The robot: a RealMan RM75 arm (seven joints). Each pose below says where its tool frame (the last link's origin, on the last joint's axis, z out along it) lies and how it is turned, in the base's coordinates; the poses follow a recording.
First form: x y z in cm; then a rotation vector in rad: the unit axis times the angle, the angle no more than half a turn.
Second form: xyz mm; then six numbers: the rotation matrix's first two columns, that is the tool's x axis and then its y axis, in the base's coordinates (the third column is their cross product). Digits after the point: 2 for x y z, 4 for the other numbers.
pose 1, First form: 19.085 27.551 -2.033 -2.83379 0.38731 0.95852
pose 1, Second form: 190.85 275.51 -20.33 0.7660 -0.2006 -0.6107 -0.2800 -0.9593 -0.0360
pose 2, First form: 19.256 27.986 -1.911 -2.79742 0.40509 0.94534
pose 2, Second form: 192.56 279.86 -19.11 0.7634 -0.2026 -0.6133 -0.3044 -0.9503 -0.0649
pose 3, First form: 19.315 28.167 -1.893 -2.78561 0.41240 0.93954
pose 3, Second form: 193.15 281.67 -18.93 0.7628 -0.2043 -0.6135 -0.3133 -0.9468 -0.0743
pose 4, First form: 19.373 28.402 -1.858 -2.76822 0.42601 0.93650
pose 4, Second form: 193.73 284.02 -18.58 0.7594 -0.2087 -0.6162 -0.3274 -0.9411 -0.0848
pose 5, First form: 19.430 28.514 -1.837 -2.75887 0.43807 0.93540
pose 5, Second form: 194.30 285.14 -18.37 0.7565 -0.2141 -0.6180 -0.3376 -0.9371 -0.0886
